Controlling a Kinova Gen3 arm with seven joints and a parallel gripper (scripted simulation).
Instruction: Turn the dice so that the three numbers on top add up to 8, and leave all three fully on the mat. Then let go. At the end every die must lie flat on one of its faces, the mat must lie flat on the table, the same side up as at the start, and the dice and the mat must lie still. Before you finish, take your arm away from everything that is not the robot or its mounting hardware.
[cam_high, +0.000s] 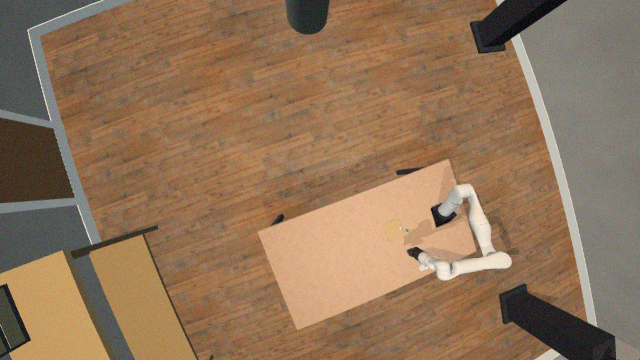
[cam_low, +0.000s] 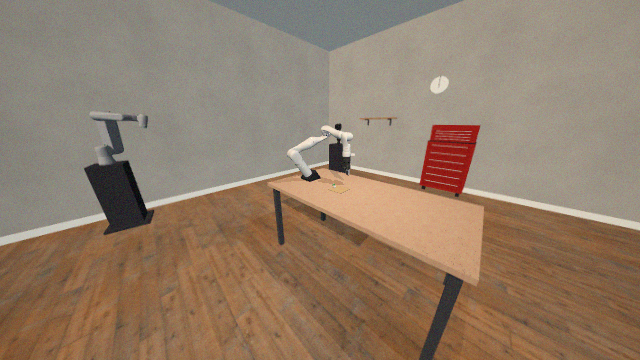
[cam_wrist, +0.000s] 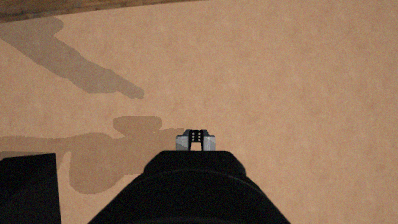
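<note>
Now: the black die 10 mm below my hand. Also, from my hand: green die (110 mm to the right, 110 mm below, 70 mm behind); tan mat (140 mm to the right, 120 mm below, 30 mm ahead); white die (150 mm to the right, 110 mm below, 20 mm behind).
</note>
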